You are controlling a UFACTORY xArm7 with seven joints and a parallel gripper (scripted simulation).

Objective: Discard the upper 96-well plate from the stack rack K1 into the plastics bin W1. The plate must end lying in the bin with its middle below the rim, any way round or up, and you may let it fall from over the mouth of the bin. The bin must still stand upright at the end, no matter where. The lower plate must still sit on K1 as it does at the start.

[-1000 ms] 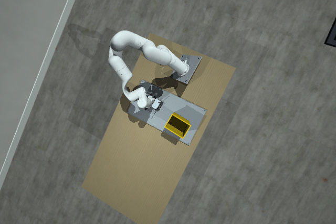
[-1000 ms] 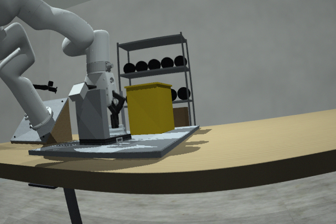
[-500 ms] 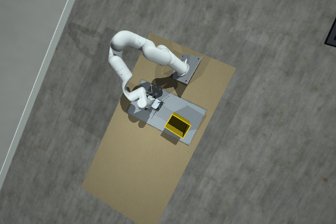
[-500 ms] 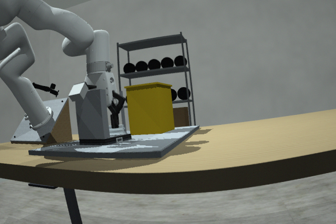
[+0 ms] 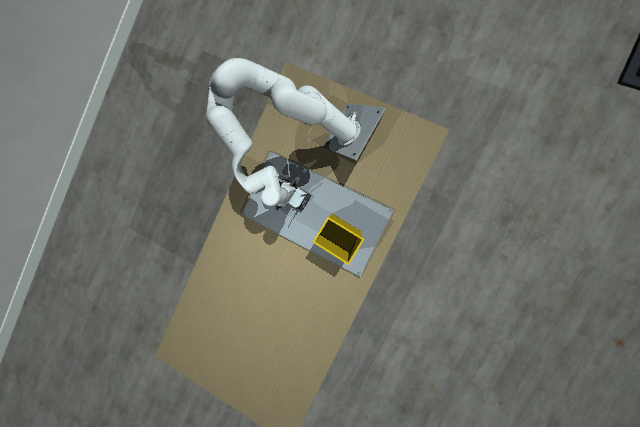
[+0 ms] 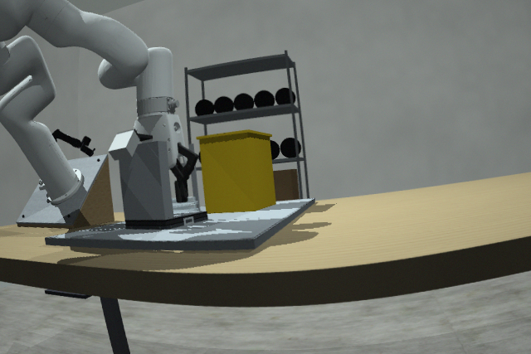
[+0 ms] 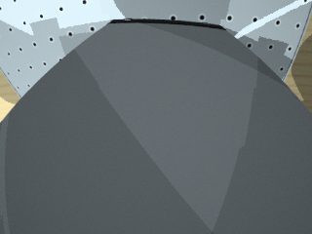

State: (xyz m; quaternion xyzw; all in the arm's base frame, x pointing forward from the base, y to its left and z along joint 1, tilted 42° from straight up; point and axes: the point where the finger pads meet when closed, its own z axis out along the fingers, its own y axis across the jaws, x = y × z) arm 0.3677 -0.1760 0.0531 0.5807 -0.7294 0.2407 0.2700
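My hand is 10 mm past the grey rack wall, 70 mm to the left of it and 30 mm below it. From my hand the other things lie so: yellow plastics bin W1: 90 mm ahead, 300 mm to the left, 40 mm above.
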